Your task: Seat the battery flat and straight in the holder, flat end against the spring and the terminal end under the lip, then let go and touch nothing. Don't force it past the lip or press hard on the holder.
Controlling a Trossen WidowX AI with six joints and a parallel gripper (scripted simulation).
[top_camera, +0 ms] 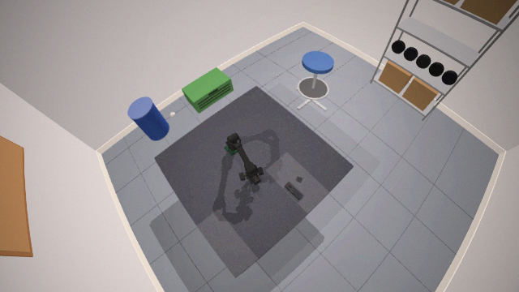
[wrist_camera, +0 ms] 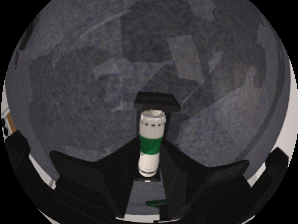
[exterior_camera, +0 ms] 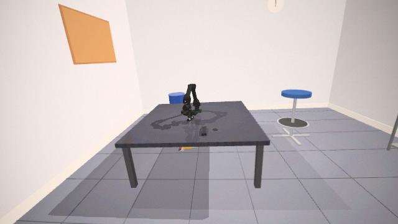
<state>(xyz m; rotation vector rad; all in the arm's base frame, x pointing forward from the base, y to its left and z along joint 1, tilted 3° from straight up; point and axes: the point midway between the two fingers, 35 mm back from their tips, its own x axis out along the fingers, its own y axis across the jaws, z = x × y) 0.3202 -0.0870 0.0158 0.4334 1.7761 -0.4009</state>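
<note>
My gripper tip is 10 mm below the battery. Also, from my gripper tip: small dark square: 310 mm ahead, 240 mm to the left, 10 mm below; then black block: 340 mm ahead, 130 mm to the left.
</note>
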